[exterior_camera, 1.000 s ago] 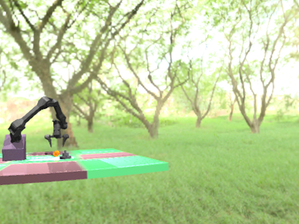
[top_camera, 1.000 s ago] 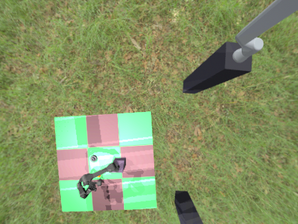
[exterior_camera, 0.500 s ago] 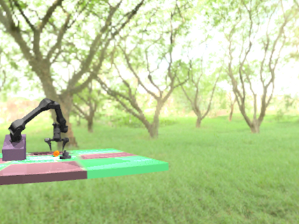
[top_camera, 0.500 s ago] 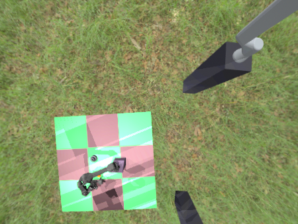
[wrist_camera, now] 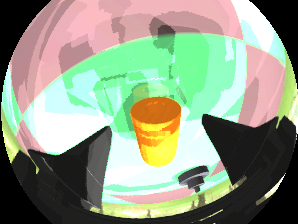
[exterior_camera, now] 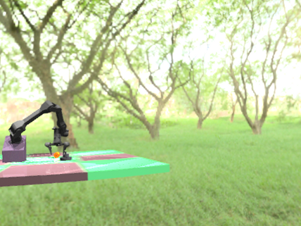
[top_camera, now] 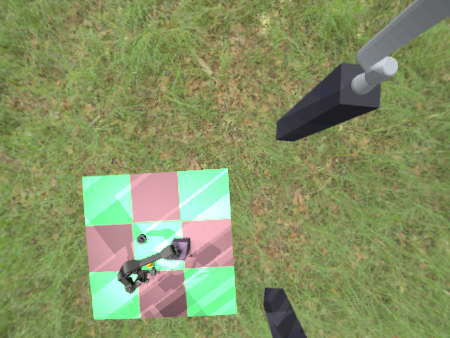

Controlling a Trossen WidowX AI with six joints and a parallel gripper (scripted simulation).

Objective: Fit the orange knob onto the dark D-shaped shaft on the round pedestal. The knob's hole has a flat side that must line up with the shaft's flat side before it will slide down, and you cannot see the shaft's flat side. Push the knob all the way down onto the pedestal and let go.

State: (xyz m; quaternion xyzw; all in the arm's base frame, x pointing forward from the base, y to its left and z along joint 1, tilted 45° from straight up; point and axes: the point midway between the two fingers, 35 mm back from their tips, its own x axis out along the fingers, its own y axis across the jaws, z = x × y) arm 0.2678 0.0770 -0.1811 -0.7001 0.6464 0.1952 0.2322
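The orange knob is 1 cm to the right of my gripper tip. From my gripper tip the other things lie so: dark pedestal 21 cm to the right, 9 cm ahead, 1 cm above.
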